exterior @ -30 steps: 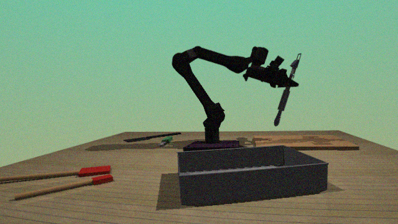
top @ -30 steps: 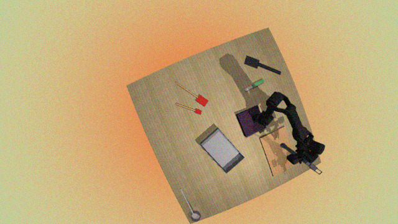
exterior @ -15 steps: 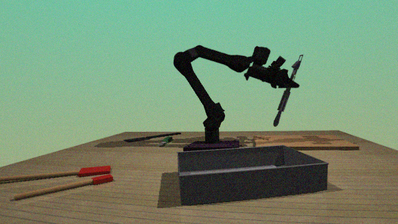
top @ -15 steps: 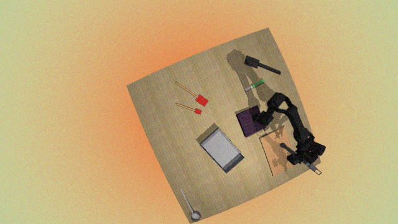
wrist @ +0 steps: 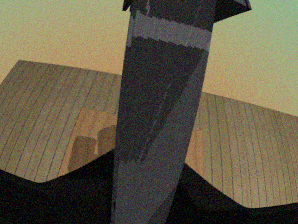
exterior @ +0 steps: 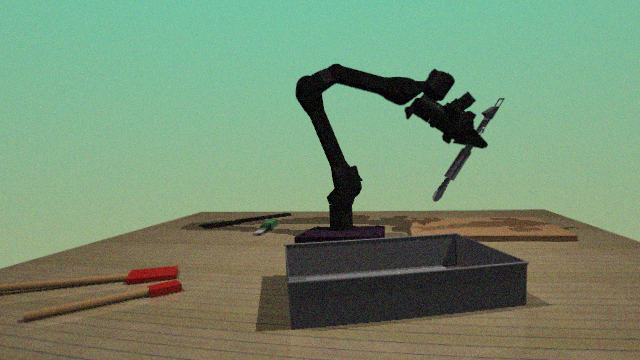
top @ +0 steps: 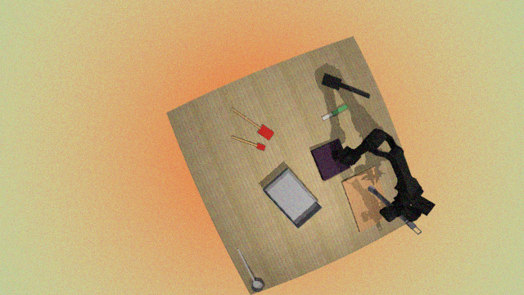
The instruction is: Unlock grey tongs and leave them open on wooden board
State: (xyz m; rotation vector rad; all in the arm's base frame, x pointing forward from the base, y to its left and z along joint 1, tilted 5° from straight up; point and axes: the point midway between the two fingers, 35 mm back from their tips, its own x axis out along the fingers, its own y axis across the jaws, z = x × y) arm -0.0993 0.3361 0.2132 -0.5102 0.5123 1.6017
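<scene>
Right now my gripper tip is 1 cm short of the wooden board, 2 cm to the left of it and 21 cm above it. The rest, counted from my gripper tip: grey roasting tin 46 cm ahead, 21 cm to the right, 19 cm below; black spatula 8 cm behind, 74 cm to the right, 21 cm below.
</scene>
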